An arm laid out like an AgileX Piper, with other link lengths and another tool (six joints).
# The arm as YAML. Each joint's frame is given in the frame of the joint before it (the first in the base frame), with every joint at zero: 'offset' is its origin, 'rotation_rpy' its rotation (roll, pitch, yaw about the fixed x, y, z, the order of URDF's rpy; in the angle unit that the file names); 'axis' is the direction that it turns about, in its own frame. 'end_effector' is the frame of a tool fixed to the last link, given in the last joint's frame.
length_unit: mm
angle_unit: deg
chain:
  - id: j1
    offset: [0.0, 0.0, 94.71]
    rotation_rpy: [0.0, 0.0, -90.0]
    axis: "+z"
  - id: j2
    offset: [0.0, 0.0, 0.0]
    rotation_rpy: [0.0, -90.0, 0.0]
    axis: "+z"
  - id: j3
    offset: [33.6, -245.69, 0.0]
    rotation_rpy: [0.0, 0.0, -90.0]
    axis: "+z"
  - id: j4
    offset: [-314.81, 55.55, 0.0]
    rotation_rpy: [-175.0, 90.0, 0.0]
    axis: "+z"
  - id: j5
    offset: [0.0, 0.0, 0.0]
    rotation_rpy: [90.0, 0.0, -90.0]
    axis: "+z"
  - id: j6
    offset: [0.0, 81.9, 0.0]
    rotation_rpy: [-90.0, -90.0, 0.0]
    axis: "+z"
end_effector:
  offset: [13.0, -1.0, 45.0]
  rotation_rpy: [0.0, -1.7, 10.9]
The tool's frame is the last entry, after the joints.
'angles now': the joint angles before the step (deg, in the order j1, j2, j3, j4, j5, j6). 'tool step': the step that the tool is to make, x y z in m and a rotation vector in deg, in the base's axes. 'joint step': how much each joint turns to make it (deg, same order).
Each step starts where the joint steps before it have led.
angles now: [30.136 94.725 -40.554 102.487 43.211 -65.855]
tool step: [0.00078 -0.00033 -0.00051 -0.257 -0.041 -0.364]
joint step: [-0.001 0.000 0.000 0.116 -0.432 0.000]
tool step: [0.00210 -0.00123 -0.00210 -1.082 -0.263 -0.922]
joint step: [0.000 0.000 -0.001 -0.003 -1.446 0.003]
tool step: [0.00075 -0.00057 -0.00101 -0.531 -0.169 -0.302]
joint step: [0.002 0.000 0.001 -0.108 -0.622 -0.024]
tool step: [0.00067 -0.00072 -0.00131 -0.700 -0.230 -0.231]
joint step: [-0.001 -0.001 0.000 -0.299 -0.713 0.002]
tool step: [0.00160 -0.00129 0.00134 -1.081 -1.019 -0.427]
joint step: [-0.001 -0.624 0.000 -0.629 -1.399 -0.003]
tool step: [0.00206 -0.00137 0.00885 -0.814 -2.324 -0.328]
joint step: [0.000 -1.916 0.000 -1.021 -1.633 0.001]
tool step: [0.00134 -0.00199 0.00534 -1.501 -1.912 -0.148]
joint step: [0.000 -1.495 0.000 -1.876 -1.799 0.508]
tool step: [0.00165 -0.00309 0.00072 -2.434 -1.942 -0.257]
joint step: [0.000 -0.954 0.072 -2.173 -2.384 0.198]
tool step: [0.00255 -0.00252 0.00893 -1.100 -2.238 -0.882]
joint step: [0.001 -1.994 0.003 -1.551 -2.115 0.757]
